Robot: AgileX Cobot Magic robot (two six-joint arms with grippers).
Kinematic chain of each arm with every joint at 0, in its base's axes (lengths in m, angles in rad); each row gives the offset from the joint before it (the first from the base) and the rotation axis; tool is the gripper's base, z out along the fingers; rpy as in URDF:
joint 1: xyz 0 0 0.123 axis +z
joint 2: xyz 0 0 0 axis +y
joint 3: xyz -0.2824 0 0.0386 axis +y
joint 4: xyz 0.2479 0 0.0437 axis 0.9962 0 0.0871
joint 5: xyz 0 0 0 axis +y
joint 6: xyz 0.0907 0 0.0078 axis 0.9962 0 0.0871
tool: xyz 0 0 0 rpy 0 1.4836 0
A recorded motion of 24 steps. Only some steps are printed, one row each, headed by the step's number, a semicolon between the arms.
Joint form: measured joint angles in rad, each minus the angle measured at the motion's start. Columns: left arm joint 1, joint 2, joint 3, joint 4, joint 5, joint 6; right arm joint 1, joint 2, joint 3, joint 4, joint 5, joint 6.
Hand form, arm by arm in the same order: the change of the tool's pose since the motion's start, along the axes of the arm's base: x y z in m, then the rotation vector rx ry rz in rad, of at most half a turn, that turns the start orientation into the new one. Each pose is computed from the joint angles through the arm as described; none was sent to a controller.
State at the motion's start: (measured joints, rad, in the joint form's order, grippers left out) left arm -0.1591 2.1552 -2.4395 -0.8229 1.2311 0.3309; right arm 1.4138 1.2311 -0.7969 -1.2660 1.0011 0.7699
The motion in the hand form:
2: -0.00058 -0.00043 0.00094 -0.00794 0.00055 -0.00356; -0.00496 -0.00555 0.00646 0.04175 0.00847 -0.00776
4: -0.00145 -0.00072 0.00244 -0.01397 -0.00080 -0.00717; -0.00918 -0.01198 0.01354 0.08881 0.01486 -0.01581
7: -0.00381 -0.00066 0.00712 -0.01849 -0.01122 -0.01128; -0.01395 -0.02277 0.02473 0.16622 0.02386 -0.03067
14: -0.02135 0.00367 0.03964 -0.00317 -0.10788 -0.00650; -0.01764 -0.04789 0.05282 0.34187 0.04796 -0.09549
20: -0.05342 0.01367 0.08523 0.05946 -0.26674 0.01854; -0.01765 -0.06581 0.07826 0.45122 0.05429 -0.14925
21: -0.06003 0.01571 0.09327 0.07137 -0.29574 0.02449; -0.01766 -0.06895 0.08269 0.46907 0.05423 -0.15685
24: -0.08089 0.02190 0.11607 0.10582 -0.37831 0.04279; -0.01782 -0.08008 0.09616 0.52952 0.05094 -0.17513
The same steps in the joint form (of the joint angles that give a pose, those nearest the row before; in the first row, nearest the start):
2: 0.0000 -0.0009 -0.0001 -0.0087 0.0005 0.0001; 0.0211 -0.0330 0.0000 0.0145 0.0193 0.0162
4: 0.0000 -0.0023 -0.0020 -0.0154 0.0022 0.0001; 0.0396 -0.0689 0.0000 0.0241 0.0369 0.0353
7: 0.0000 -0.0068 -0.0115 -0.0194 0.0061 -0.0003; 0.0611 -0.1248 -0.0019 0.0341 0.0604 0.0669
14: 0.0000 -0.0497 -0.0691 0.0101 0.0166 -0.0006; 0.0783 -0.2326 -0.0387 0.0607 0.1208 0.1253
20: 0.0000 -0.1310 -0.1307 0.0912 0.0280 0.0187; 0.0785 -0.2905 -0.1018 0.0773 0.1766 0.1332
21: 0.0000 -0.1475 -0.1394 0.1064 0.0295 0.0232; 0.0785 -0.2996 -0.1135 0.0786 0.1854 0.1332
24: 0.0000 -0.1996 -0.1585 0.1497 0.0338 0.0377; 0.0784 -0.3325 -0.1456 0.0769 0.2065 0.1362

